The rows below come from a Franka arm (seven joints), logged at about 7 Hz.
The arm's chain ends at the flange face. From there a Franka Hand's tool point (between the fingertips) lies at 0.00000 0.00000 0.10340 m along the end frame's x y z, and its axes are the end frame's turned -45 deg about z.
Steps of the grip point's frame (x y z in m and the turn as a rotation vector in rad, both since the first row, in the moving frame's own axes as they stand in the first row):
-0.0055, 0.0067, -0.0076, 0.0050, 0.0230, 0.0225
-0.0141, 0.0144, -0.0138, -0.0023, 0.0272, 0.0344
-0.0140, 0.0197, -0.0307, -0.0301, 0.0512, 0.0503
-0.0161, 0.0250, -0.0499, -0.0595, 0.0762, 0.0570
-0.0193, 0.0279, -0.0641, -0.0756, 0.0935, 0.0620
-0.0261, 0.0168, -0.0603, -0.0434, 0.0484, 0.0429
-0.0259, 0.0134, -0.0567, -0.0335, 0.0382, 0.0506
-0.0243, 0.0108, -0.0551, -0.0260, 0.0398, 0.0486
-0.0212, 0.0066, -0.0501, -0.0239, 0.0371, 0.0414
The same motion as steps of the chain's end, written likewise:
-0.0005, 0.0107, -0.0076, 0.0198, 0.0127, 0.0225
-0.0020, 0.0219, -0.0138, 0.0176, 0.0209, 0.0344
-0.0019, 0.0252, -0.0305, 0.0149, 0.0575, 0.0503
-0.0036, 0.0300, -0.0494, 0.0118, 0.0960, 0.0570
-0.0063, 0.0343, -0.0634, 0.0127, 0.1196, 0.0620
-0.0133, 0.0306, -0.0601, 0.0035, 0.0649, 0.0429
-0.0141, 0.0280, -0.0566, 0.0033, 0.0507, 0.0506
-0.0144, 0.0257, -0.0550, 0.0098, 0.0465, 0.0486
-0.0148, 0.0205, -0.0500, 0.0093, 0.0431, 0.0414

